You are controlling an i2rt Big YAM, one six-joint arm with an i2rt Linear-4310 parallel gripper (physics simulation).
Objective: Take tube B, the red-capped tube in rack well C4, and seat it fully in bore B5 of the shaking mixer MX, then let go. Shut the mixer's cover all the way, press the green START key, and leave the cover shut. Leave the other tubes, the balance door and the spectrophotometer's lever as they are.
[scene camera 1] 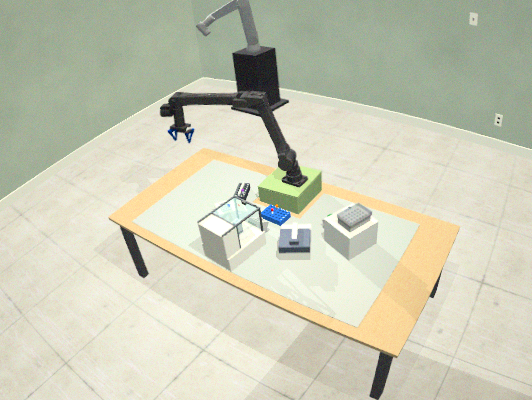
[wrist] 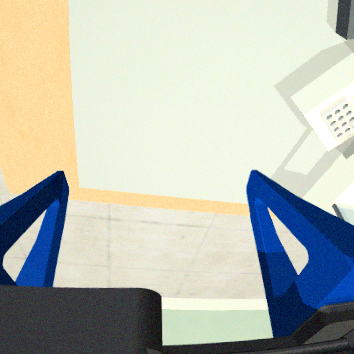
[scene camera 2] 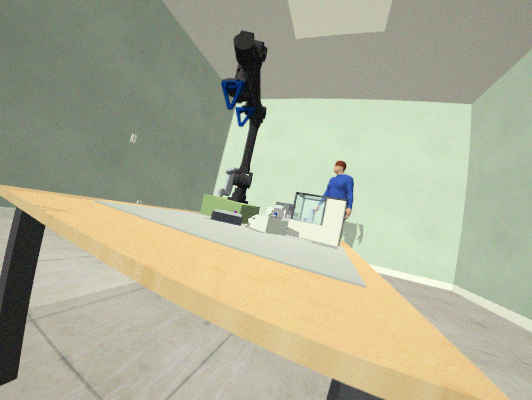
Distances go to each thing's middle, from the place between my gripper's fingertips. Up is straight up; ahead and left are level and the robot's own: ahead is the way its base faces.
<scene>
Right now the glass-walled white box (scene camera 1: pixel 231 233) is 54 cm to the left of my hand, 22 cm below it and 22 cm ahead of it.
</scene>
